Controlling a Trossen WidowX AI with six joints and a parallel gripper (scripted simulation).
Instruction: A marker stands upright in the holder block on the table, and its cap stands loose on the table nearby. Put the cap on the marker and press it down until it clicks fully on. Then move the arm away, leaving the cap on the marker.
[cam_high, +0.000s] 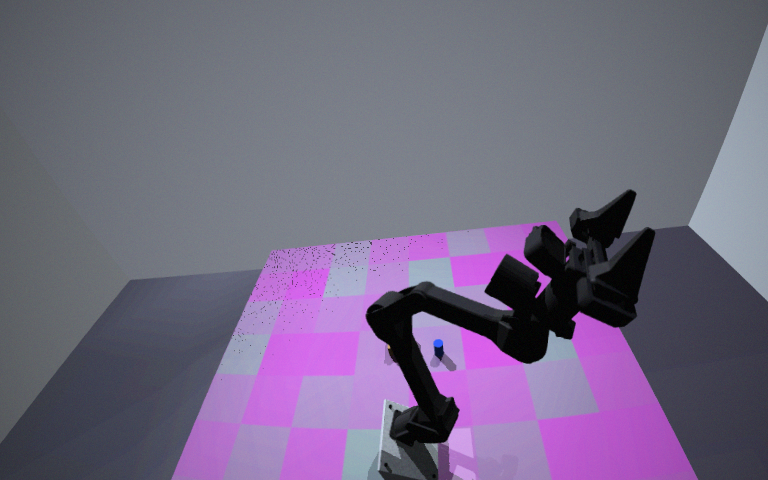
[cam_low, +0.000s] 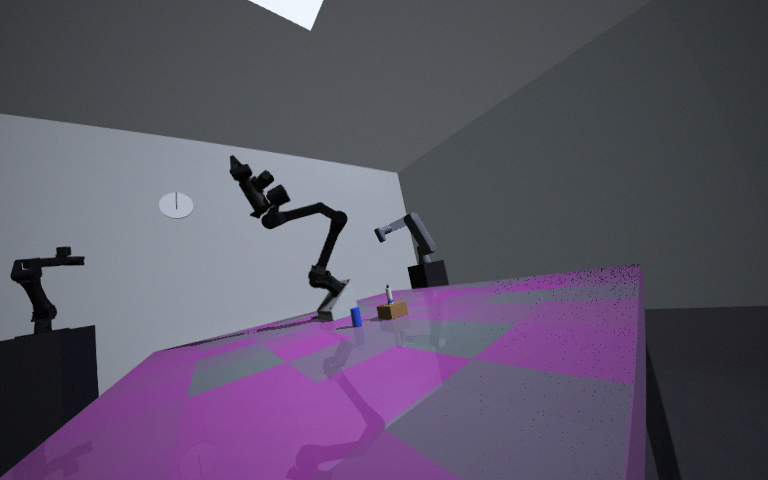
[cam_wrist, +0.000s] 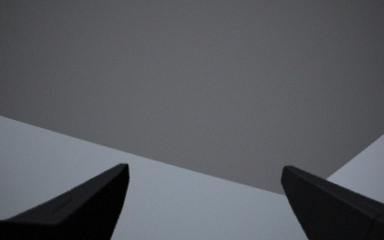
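Now: gripper tip 610 mm above the blue cap, 280 mm to the right of it and 210 mm short of it. Round my gripper tip: holder block: 620 mm below, 400 mm to the left, 230 mm ahead.
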